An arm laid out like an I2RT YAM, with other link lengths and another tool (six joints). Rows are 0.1 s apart.
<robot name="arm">
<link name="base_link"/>
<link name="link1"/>
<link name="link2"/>
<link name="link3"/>
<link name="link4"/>
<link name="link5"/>
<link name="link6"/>
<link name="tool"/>
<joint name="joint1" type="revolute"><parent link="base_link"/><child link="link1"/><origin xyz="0.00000 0.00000 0.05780"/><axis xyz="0 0 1"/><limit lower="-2.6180" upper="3.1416"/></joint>
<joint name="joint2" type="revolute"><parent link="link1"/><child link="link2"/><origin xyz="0.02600 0.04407 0.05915"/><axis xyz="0 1 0"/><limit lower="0.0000" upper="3.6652"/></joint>
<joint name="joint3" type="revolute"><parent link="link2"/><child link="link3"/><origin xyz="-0.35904 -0.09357 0.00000"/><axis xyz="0 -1 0"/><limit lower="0.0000" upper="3.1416"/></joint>
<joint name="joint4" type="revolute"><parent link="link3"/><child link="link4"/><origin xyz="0.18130 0.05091 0.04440"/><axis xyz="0 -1 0"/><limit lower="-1.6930" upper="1.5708"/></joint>
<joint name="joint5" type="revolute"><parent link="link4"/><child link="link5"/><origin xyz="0.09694 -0.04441 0.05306"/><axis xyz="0 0 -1"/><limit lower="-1.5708" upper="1.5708"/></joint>
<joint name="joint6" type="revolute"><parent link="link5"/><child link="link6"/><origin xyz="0.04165 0.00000 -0.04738"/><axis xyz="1 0 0"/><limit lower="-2.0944" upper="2.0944"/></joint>
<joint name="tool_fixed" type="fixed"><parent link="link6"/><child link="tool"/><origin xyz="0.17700 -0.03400 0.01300" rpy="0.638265 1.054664 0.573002"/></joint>
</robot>
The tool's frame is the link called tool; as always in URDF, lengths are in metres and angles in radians.
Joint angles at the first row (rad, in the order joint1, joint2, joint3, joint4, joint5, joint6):
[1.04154 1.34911 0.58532 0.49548 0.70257 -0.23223]
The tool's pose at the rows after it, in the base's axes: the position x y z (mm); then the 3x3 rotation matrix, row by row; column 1 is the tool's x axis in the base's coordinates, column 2 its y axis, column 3 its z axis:
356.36 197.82 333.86; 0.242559 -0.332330 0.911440; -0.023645 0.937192 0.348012; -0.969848 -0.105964 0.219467
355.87 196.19 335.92; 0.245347 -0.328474 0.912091; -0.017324 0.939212 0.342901; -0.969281 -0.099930 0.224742
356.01 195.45 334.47; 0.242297 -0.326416 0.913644; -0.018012 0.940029 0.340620; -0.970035 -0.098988 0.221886
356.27 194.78 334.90; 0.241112 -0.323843 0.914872; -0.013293 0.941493 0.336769; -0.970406 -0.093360 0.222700
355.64 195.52 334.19; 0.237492 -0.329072 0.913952; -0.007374 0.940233 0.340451; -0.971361 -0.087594 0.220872
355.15 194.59 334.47; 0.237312 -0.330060 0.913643; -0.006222 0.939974 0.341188; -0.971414 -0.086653 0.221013
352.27 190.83 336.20; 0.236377 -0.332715 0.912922; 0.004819 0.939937 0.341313; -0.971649 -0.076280 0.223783
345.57 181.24 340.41; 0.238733 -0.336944 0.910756; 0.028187 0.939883 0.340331; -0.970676 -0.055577 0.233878
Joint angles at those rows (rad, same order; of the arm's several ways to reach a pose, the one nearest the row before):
[1.04092 1.34924 0.58335 0.49701 0.70408 -0.23035]
[1.04157 1.34387 0.58391 0.49702 0.70804 -0.22726]
[1.04070 1.34458 0.58193 0.49553 0.70894 -0.22334]
[1.03962 1.34378 0.58392 0.49337 0.70964 -0.21785]
[1.03985 1.34187 0.58315 0.49089 0.70335 -0.21235]
[1.03878 1.33749 0.58234 0.48797 0.70116 -0.21227]
[1.03903 1.31749 0.57948 0.47504 0.69710 -0.20523]
[1.03925 1.27072 0.56807 0.45403 0.69040 -0.19480]

